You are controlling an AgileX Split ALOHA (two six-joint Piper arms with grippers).
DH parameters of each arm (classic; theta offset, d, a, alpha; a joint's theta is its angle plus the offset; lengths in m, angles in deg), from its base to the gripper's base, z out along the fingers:
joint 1: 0 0.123 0 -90
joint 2: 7.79 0 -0.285 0
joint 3: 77.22 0 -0.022 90
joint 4: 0 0.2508 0 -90
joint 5: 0 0 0.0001 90
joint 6: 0 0.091 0 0
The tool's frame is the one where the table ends.
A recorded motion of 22 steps. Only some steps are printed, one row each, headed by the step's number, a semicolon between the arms.
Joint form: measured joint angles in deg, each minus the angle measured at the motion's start. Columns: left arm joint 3, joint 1, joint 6, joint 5, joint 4, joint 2; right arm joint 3, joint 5, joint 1, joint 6, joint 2, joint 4.
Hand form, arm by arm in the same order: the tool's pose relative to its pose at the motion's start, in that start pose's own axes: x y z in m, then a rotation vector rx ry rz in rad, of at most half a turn. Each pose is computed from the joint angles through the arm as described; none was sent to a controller.
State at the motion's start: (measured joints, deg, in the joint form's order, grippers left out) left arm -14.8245 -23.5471 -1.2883 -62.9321 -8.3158 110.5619; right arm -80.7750 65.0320 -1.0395 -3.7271 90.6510 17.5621
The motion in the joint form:
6: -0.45 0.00 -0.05 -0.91 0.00 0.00; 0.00 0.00 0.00 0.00 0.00 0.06
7: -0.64 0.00 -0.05 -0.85 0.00 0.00; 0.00 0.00 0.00 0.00 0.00 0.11
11: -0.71 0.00 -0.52 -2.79 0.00 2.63; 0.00 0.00 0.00 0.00 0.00 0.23
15: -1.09 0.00 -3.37 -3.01 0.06 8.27; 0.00 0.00 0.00 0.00 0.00 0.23
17: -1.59 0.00 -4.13 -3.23 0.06 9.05; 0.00 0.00 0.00 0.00 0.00 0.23
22: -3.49 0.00 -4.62 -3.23 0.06 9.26; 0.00 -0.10 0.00 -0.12 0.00 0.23
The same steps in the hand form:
6: -0.0032 -0.0004 0.0016 0.0011 -0.0236 -0.0019; 0.0000 0.0001 0.0000 -0.0009 -0.0001 0.0004
7: -0.0038 -0.0006 0.0023 0.0013 -0.0259 -0.0023; 0.0000 0.0002 0.0000 -0.0017 -0.0001 0.0008
11: 0.0034 -0.0002 0.0058 -0.0017 -0.0156 -0.0047; 0.0000 0.0003 0.0000 -0.0036 -0.0002 0.0017
15: 0.0249 0.0007 0.0130 -0.0105 0.0710 -0.0421; 0.0000 0.0003 0.0000 -0.0036 -0.0002 0.0017
17: 0.0261 0.0005 0.0157 -0.0113 0.0719 -0.0547; 0.0000 0.0003 0.0000 -0.0036 -0.0002 0.0017
22: 0.0205 -0.0010 0.0235 -0.0080 0.0429 -0.0671; -0.0002 0.0003 0.0000 -0.0035 -0.0020 -0.0004

